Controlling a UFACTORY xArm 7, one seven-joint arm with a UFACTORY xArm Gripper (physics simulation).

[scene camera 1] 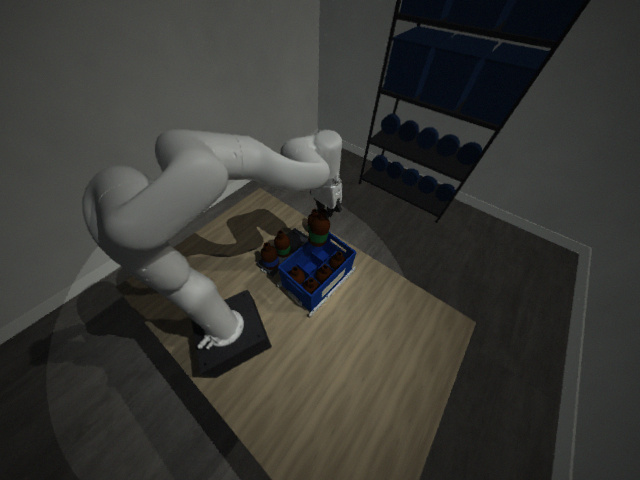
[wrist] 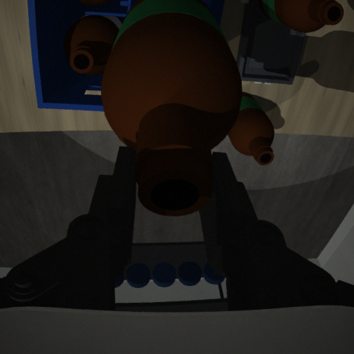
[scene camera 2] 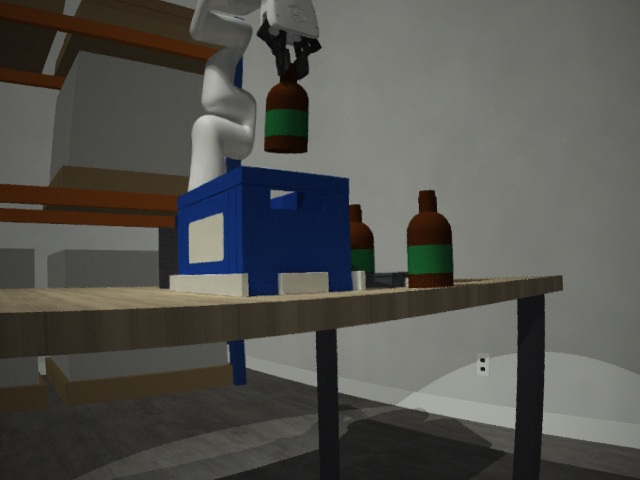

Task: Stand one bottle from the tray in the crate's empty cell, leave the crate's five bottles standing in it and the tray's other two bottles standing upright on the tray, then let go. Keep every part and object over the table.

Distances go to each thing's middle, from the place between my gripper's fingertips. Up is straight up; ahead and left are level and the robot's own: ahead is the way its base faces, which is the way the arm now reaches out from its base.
My gripper is now 5 cm above the green-banded brown bottle (scene camera 2: 287,105), 2 cm past it and 1 cm to the right of it.
